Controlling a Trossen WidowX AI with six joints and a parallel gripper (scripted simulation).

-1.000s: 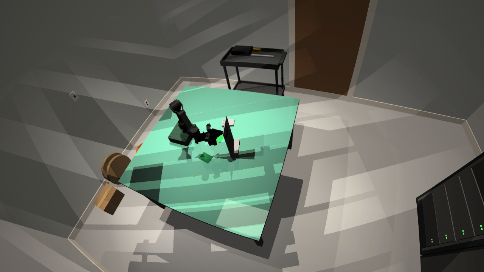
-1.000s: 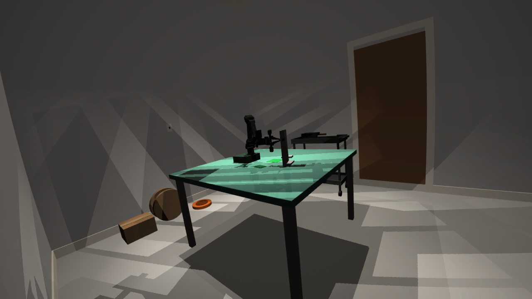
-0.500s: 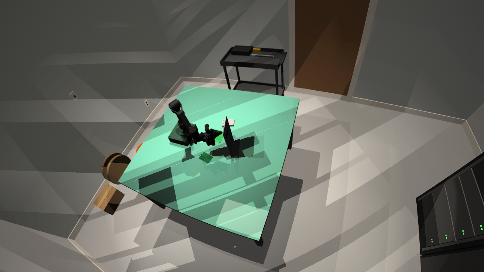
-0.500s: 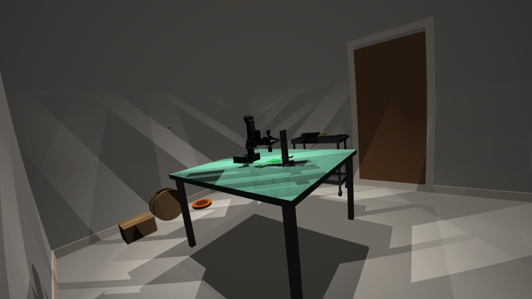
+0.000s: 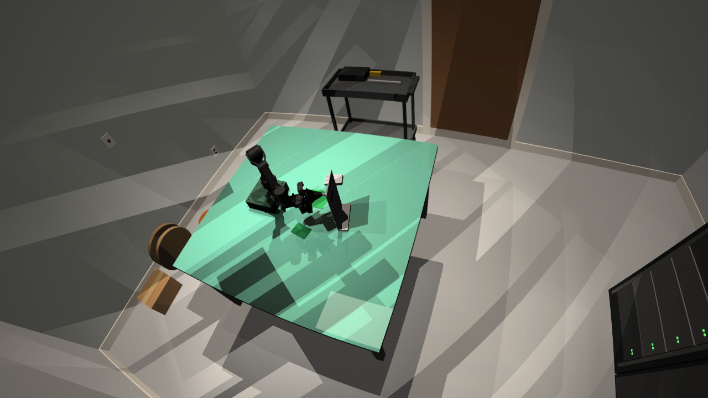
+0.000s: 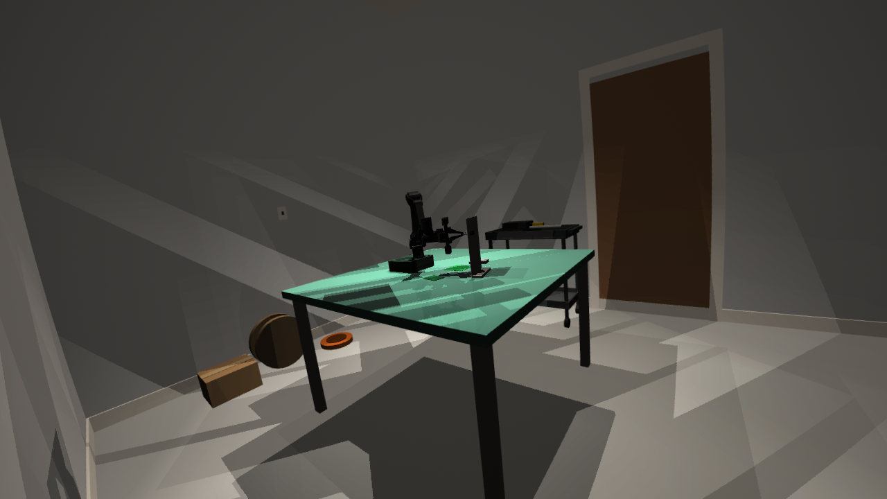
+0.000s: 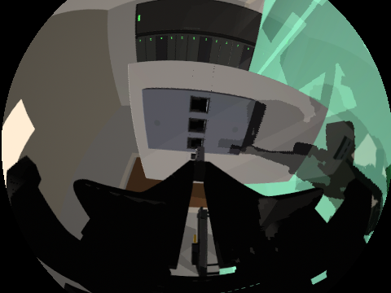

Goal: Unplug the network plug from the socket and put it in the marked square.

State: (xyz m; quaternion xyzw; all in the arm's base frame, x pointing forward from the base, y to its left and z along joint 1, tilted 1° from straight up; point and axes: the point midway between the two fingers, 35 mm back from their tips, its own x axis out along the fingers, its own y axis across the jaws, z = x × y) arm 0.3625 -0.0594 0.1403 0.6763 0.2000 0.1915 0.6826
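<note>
Right now the bright green marked square is 21 cm below my gripper tip, 14 cm behind it and 10 cm to the left of it. Round my gripper tip: grey plug (right at my gripper tip); upright dark panel (8 cm below, 6 cm ahead, 1 cm to the left).
</note>
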